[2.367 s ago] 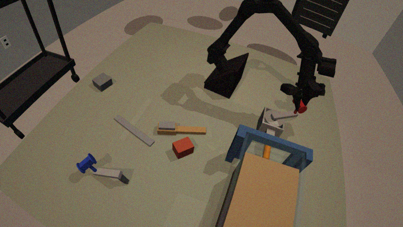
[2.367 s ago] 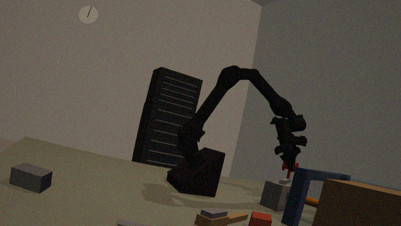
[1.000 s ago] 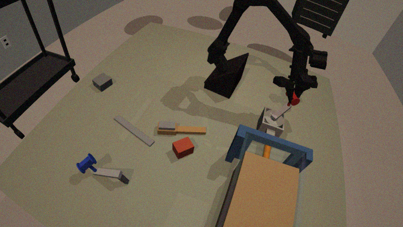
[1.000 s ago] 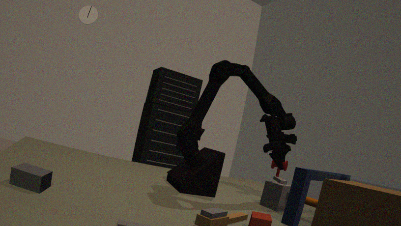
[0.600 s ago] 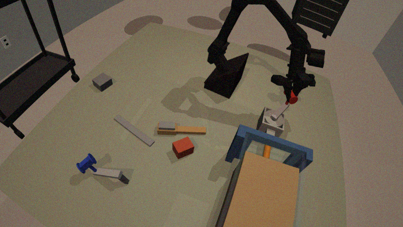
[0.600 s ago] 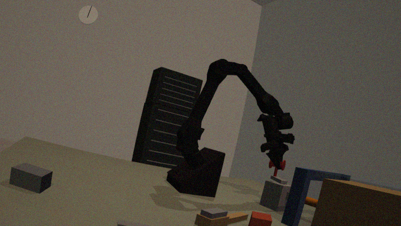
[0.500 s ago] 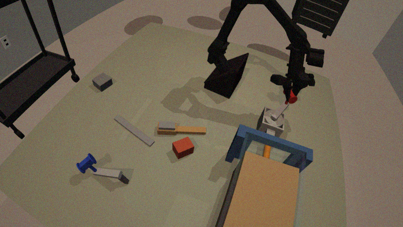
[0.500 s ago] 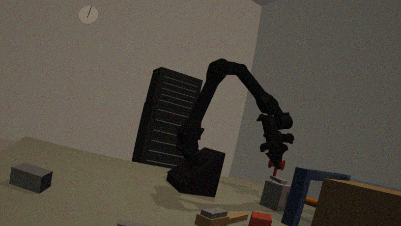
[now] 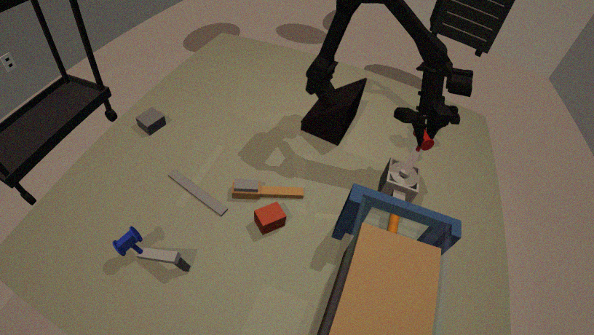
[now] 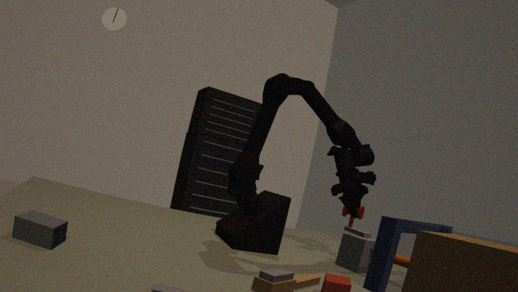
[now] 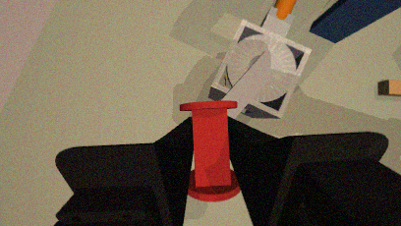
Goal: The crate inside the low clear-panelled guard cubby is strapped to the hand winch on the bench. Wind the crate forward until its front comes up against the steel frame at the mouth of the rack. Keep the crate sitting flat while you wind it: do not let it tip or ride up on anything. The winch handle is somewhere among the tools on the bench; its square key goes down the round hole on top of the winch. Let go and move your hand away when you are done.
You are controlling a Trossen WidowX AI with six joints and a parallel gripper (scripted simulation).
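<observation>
Now: the red-knobbed winch handle 30 mm below my gripper tip, 20 mm to the right of it and 20 mm ahead of it. Also, from my gripper tip: grey winch 100 mm below, 70 mm ahead, 40 mm to the right; wooden brush 370 mm to the right, 220 mm ahead, 110 mm below; red knob 10 mm to the right, 10 mm behind.
</observation>
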